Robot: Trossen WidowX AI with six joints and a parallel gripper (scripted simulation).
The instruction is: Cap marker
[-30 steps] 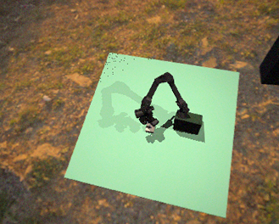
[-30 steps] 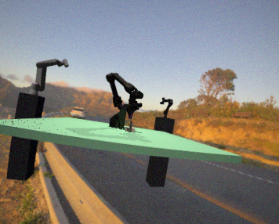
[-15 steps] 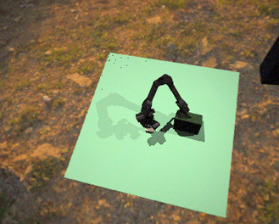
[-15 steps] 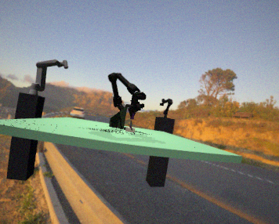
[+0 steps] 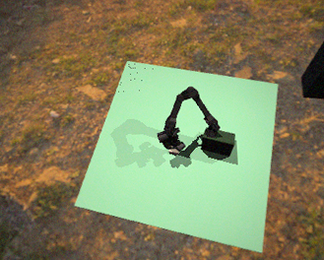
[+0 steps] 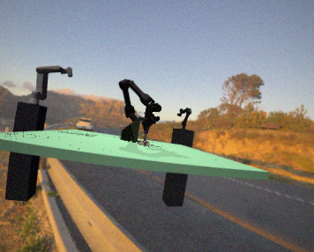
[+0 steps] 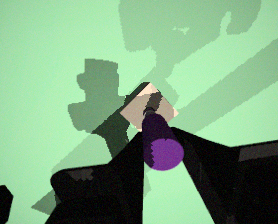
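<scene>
The holder block lies 90 mm below my gripper tip. Also, from my gripper tip: cap 10 mm above.
</scene>
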